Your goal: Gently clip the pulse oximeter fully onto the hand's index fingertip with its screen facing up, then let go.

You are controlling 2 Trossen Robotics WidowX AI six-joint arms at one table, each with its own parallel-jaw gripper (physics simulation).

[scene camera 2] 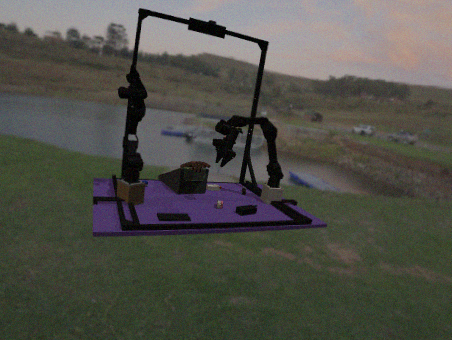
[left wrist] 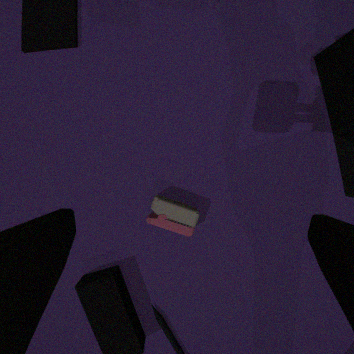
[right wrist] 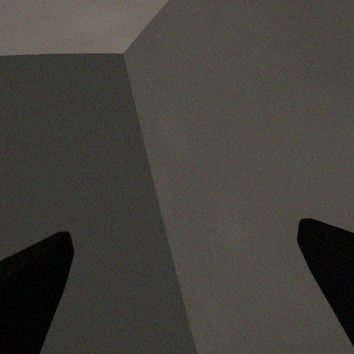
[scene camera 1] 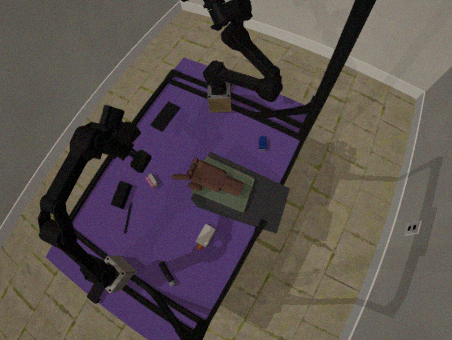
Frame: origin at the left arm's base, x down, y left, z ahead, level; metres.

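Seen in the pictures: left gripper, fingertip midpoint: (scene camera 2: 218,164) (left wrist: 194,223); right gripper, fingertip midpoint: (scene camera 2: 134,70) (right wrist: 186,236); left arm's base, link origin: (scene camera 2: 273,186) (scene camera 1: 108,274); right arm's base, link origin: (scene camera 2: 131,181) (scene camera 1: 218,88).
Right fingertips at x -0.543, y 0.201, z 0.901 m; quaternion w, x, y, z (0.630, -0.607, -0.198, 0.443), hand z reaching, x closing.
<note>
Pixels of each thing's top centre, then the offset from my right fingertips to it.
- pulse oximeter, top centre: (left wrist: 172,217) (scene camera 1: 150,179) (scene camera 2: 220,201) dx +0.617, dy -0.061, dz -0.522 m
- black box, top centre: (left wrist: 108,321) (scene camera 1: 119,193) (scene camera 2: 246,207) dx +0.613, dy +0.011, dz -0.653 m
- thin black pen, top centre: (left wrist: 175,348) (scene camera 1: 127,216) dx +0.639, dy -0.073, dz -0.706 m
- black slab, top centre: (scene camera 2: 173,216) (scene camera 1: 165,115) dx +0.640, dy +0.112, dz -0.245 m
- white box, top centre: (scene camera 1: 204,237) (scene camera 2: 214,185) dx +0.620, dy -0.388, dz -0.573 m
- dark cylinder, top centre: (scene camera 1: 166,273) dx +0.621, dy -0.355, dz -0.774 m
- blue item, top centre: (scene camera 1: 263,141) dx +0.616, dy -0.348, dz -0.110 m
The pulse oximeter (scene camera 1: 151,180) (scene camera 2: 220,204) (left wrist: 175,212), white with a pink strip, lies on the purple table; its screen cannot be made out. The brown hand (scene camera 1: 212,177) (scene camera 2: 195,165) rests on a green pad on a dark sloped stand, its index finger (scene camera 1: 180,177) pointing left in scene camera 1. My left gripper (scene camera 1: 118,141) (scene camera 2: 221,162) (left wrist: 194,223) is open and empty, high above the table; the oximeter shows between its fingertips in the left wrist view. My right gripper (scene camera 2: 122,92) (right wrist: 186,236) is open and empty, raised away from the table.
A black box (scene camera 1: 121,194) (scene camera 2: 246,210) (left wrist: 107,307) and a thin black pen (scene camera 1: 128,218) lie near the oximeter. A black slab (scene camera 1: 165,116) (scene camera 2: 173,217), white box (scene camera 1: 205,235), dark cylinder (scene camera 1: 167,273) and blue item (scene camera 1: 263,143) lie around the stand (scene camera 1: 272,202).
</note>
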